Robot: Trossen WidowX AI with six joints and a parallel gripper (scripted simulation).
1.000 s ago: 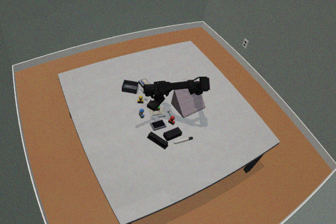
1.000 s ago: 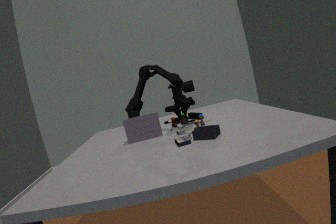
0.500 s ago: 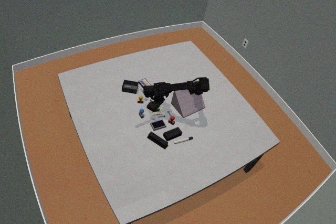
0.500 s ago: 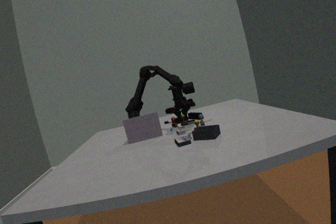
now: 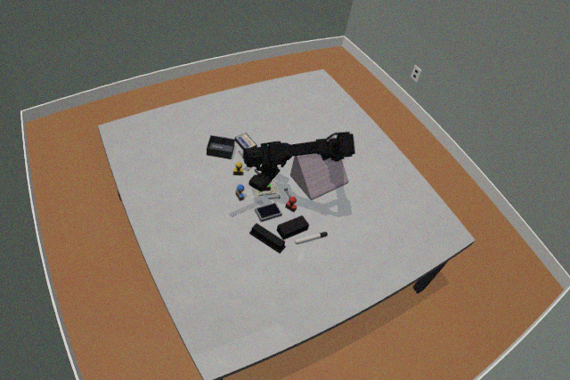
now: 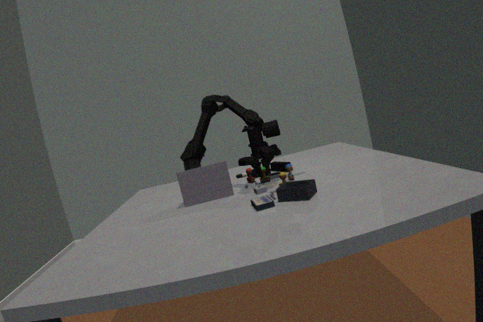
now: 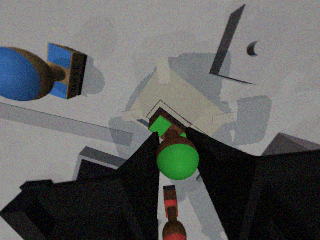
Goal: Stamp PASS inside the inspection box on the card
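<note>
The cream card lies 40 mm below my gripper tip, 10 mm to the right of it and 10 mm behind it. Also, from my gripper tip: green stamp right at my gripper tip; then dark ink pad 100 mm to the left, 50 mm ahead, 30 mm below; then blue stamp 100 mm ahead, 30 mm to the right, 20 mm below.
</note>
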